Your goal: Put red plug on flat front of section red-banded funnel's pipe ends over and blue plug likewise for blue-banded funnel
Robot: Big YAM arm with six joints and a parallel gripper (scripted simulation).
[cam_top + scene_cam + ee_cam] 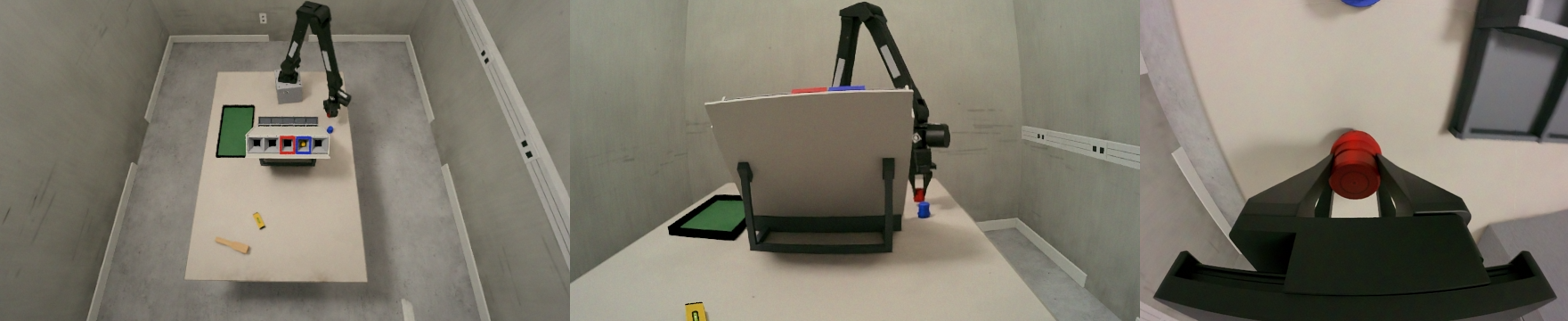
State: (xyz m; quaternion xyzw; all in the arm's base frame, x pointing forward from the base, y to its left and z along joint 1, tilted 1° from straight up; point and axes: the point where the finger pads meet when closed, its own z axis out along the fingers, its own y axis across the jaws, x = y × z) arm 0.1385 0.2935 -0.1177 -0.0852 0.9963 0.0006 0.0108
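Right now the blue plug is 110 mm ahead of my hand, 20 mm to the left of it and 20 mm below it. From my hand the other things lie so: blue band (410 mm ahead, 130 mm to the right, 280 mm above); red plug (right at my hand); cover (280 mm ahead, 230 mm to the right, 170 mm above).
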